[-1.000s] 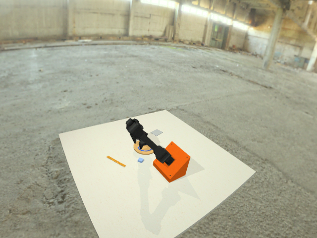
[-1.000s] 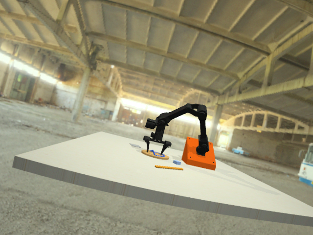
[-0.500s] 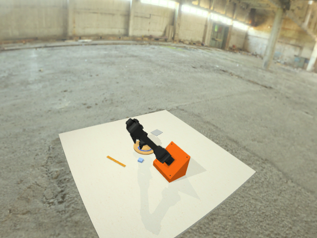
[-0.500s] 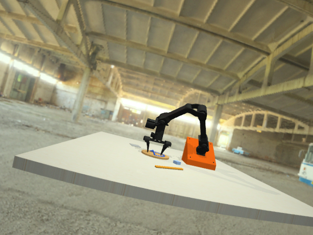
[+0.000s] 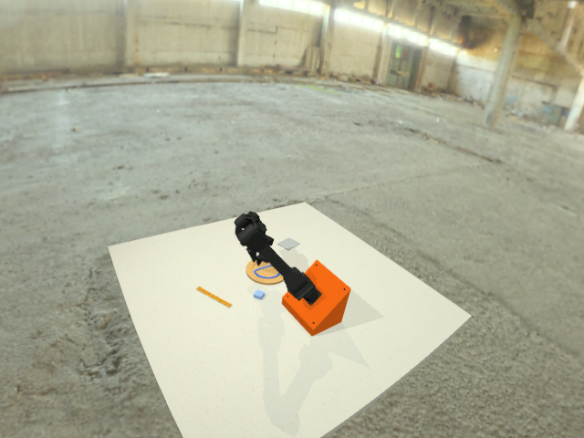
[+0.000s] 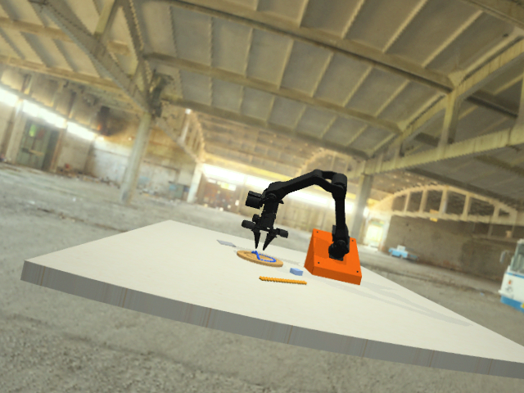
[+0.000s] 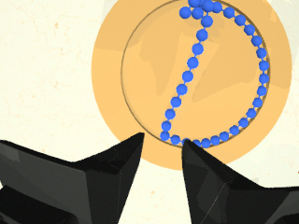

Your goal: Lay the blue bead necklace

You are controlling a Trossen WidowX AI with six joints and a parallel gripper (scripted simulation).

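Right now the round tan bead board is 50 mm to the right of my gripper tip, 40 mm below it and 20 mm behind it. Also, from my gripper tip: flat grey tile: 280 mm to the right, 140 mm ahead, 50 mm below; then small light-blue block: 150 mm behind, 70 mm to the left, 40 mm below.
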